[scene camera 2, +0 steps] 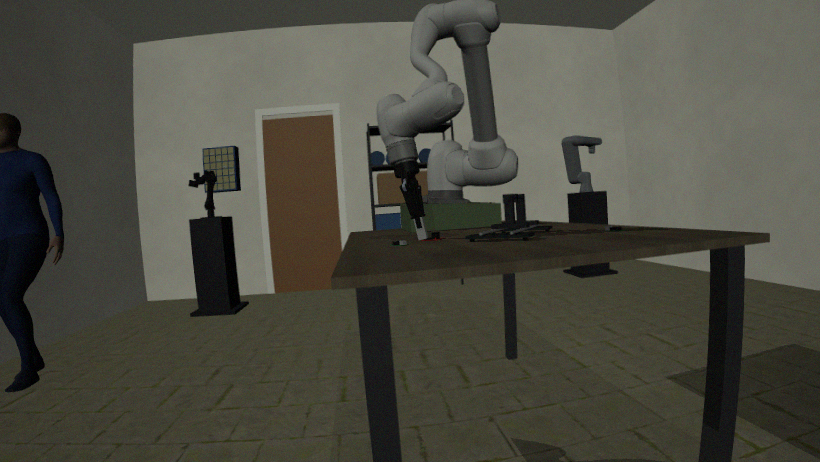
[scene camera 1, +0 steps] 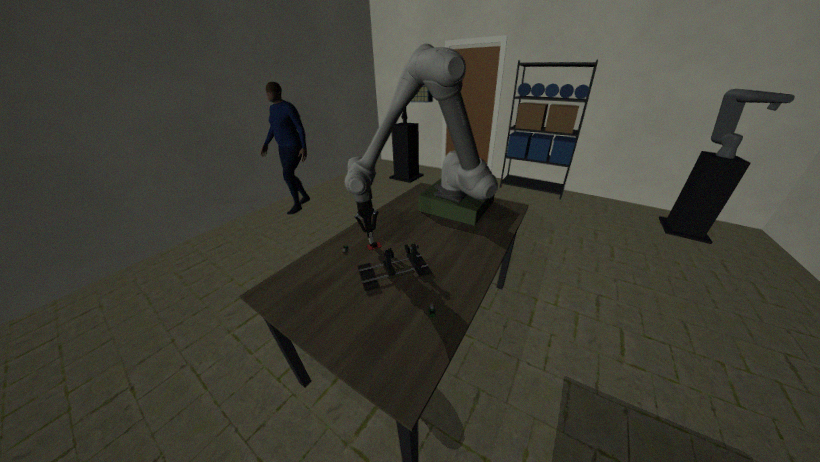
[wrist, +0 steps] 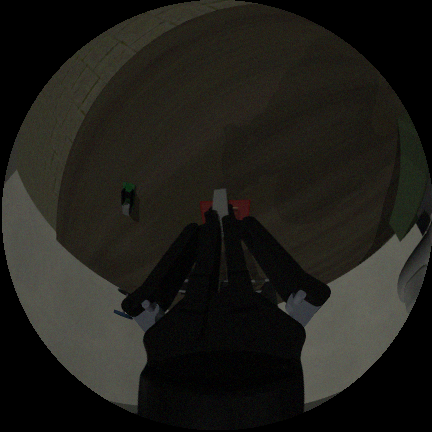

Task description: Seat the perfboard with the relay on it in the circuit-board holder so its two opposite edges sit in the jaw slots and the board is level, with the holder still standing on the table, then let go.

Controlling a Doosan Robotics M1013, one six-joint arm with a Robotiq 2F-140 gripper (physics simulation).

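The red perfboard [scene camera 1: 378,245] [scene camera 2: 440,238] [wrist: 243,207] lies flat on the table, beside the circuit-board holder. Its dark relay [scene camera 2: 435,234] stands up from it in scene camera 2; in the wrist view the fingers hide much of the board. My gripper [scene camera 1: 371,238] [scene camera 2: 422,236] [wrist: 220,197] is shut with nothing between its fingertips, which are low over the perfboard; whether they touch it I cannot tell. The black holder [scene camera 1: 367,277] [scene camera 2: 514,210] stands on the table with its two upright jaws and light rails. No board shows in its jaws.
A small green and black part [scene camera 1: 344,249] [scene camera 2: 399,242] [wrist: 128,196] lies near the perfboard, towards the table's edge. Another small part [scene camera 1: 432,311] lies beyond the holder. The arm's green base block [scene camera 1: 456,207] [scene camera 2: 459,216] [wrist: 411,175] is at the table's far end. A person [scene camera 1: 285,129] is beside the table.
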